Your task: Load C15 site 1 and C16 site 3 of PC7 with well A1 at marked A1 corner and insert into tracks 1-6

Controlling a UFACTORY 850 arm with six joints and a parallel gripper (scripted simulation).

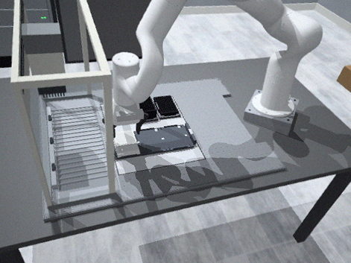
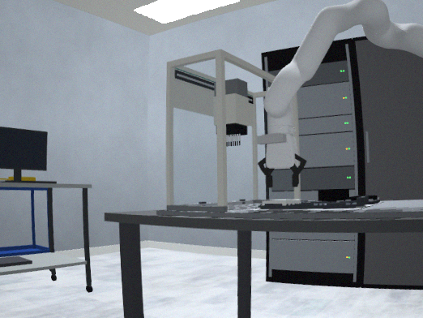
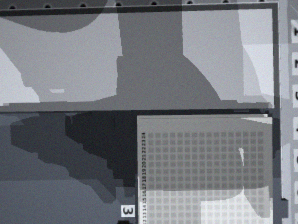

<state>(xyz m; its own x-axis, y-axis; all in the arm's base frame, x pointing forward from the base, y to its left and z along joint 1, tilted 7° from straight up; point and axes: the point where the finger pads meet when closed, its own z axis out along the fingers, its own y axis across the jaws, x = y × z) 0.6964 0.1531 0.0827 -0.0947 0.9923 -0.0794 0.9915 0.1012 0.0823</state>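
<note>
Right now my hand is 20 cm past the plate C15, 22 cm to the left of it and 6 cm above it. Round my hand: plate carrier PC7: 11 cm behind, 1 cm to the right, 6 cm below; then nest S3: 1 cm ahead, 20 cm to the right, 7 cm below; then frame post: 7 cm ahead, 22 cm to the left, 17 cm above.
</note>
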